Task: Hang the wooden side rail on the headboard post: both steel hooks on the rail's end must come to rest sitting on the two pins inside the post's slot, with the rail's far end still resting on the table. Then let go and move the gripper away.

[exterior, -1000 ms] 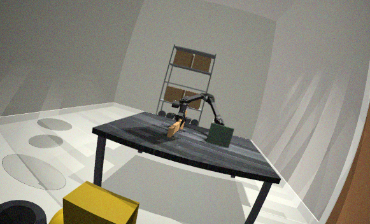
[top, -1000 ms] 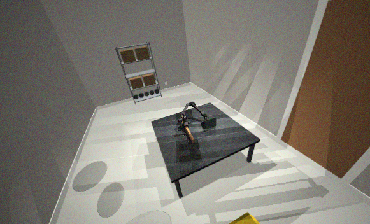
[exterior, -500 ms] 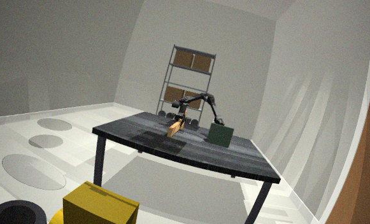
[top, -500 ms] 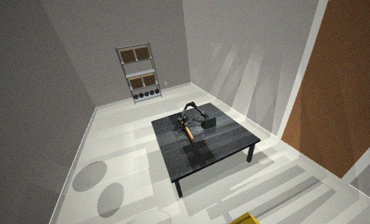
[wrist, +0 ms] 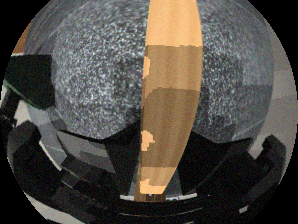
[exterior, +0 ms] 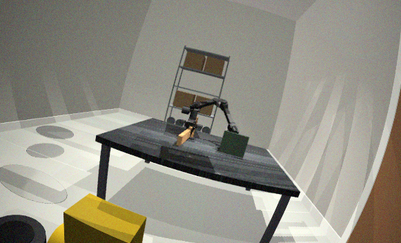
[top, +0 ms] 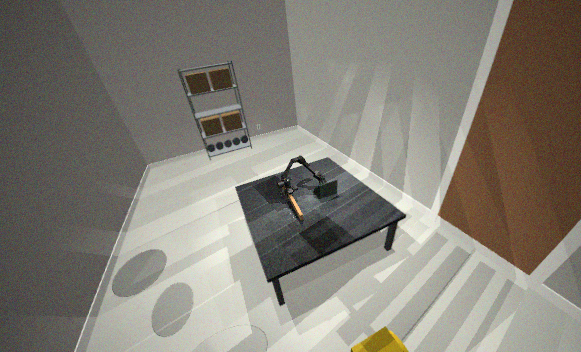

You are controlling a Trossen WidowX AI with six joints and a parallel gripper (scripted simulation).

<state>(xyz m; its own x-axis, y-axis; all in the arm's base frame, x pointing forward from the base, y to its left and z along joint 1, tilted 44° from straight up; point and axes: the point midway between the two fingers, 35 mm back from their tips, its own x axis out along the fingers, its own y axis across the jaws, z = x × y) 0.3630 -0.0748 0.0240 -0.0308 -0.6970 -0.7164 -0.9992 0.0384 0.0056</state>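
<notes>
My gripper tip is now 130 mm to the left of the wooden post and 40 mm below it.
</notes>
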